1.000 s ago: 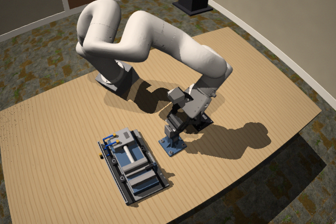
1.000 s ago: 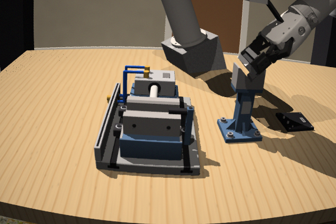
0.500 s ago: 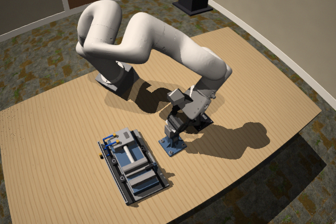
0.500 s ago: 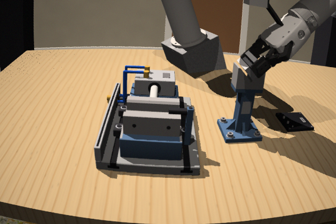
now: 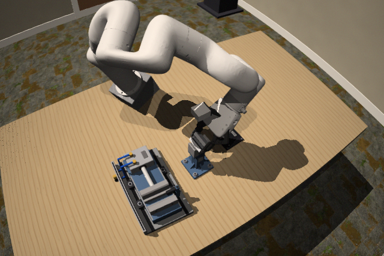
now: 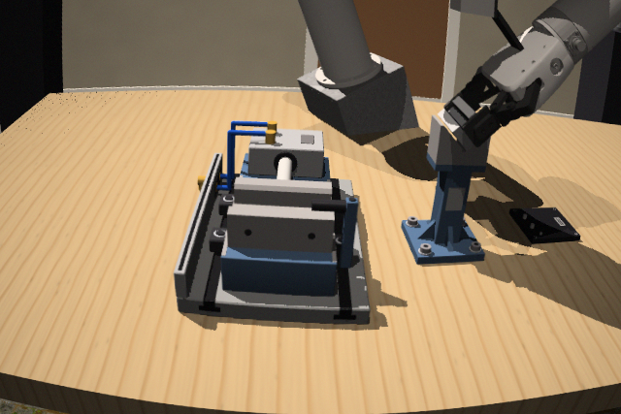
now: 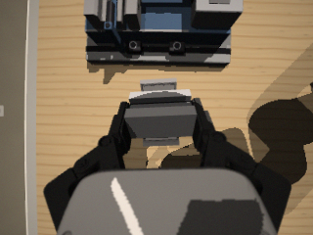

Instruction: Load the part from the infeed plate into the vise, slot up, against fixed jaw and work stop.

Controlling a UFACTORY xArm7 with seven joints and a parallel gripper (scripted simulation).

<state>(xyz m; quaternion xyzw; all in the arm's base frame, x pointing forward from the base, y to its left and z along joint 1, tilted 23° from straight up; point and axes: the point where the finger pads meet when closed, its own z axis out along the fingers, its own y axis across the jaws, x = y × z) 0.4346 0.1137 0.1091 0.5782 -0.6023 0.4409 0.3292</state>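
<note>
My hand is 110 mm above the blue stand and 10 mm to the left of it. From my hand the other things lie so: part: 10 mm to the right; blue base: 160 mm below, 10 mm to the right; blue work stop post: 150 mm to the right, 110 mm below, 70 mm ahead.
</note>
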